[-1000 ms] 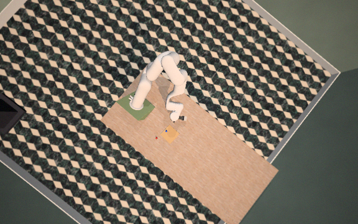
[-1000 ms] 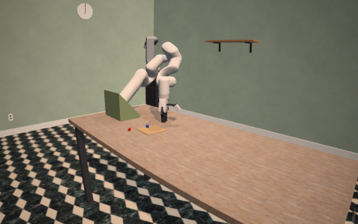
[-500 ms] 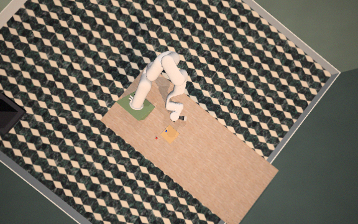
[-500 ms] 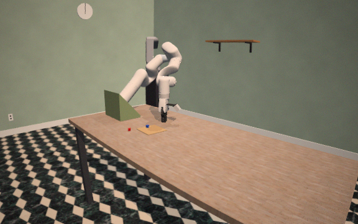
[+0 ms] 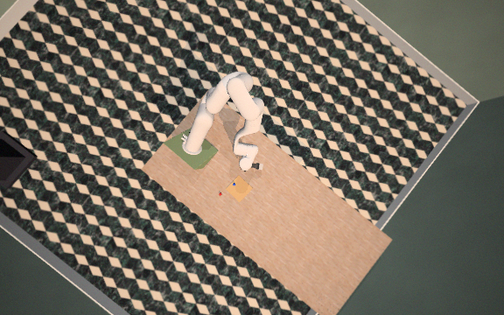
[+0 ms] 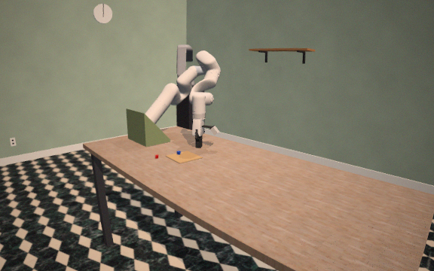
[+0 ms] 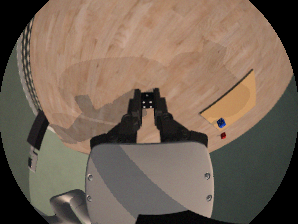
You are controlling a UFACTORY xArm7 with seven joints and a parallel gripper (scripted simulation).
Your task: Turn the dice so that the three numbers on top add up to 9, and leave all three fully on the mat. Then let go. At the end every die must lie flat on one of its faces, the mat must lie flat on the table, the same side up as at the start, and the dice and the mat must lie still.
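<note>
Now: the tan mat 180 mm to the right of my hand, 80 mm ahead of it and 20 mm below it. Round my hand: black die (10 mm below); then blue die (170 mm to the right, 30 mm ahead, 10 mm below); then red die (290 mm to the right, 10 mm below).
</note>
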